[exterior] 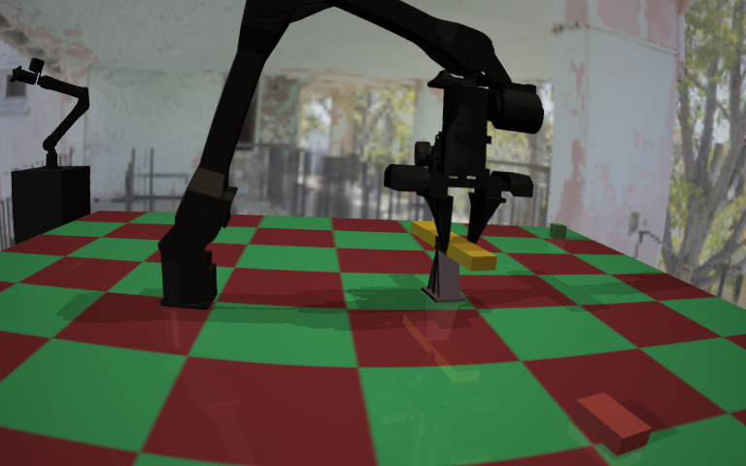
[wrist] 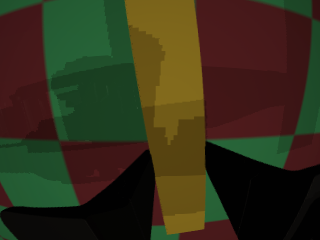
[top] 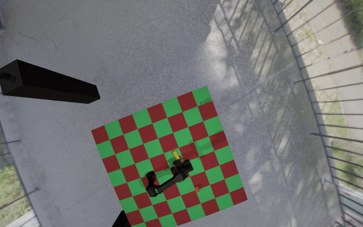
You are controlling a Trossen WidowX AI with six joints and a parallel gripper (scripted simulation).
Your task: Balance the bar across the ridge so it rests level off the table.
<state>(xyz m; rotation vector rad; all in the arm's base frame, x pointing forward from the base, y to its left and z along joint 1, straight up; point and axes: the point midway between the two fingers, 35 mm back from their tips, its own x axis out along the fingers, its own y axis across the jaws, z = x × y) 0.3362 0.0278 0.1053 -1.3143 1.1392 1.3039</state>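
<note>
Right now the yellow bar is 3 cm to the left of my gripper tip. The rest, counted from my gripper tip: red block (34 cm to the right, 6 cm below, 5 cm ahead); then small green block (47 cm to the left, 40 cm ahead, 5 cm below).
</note>
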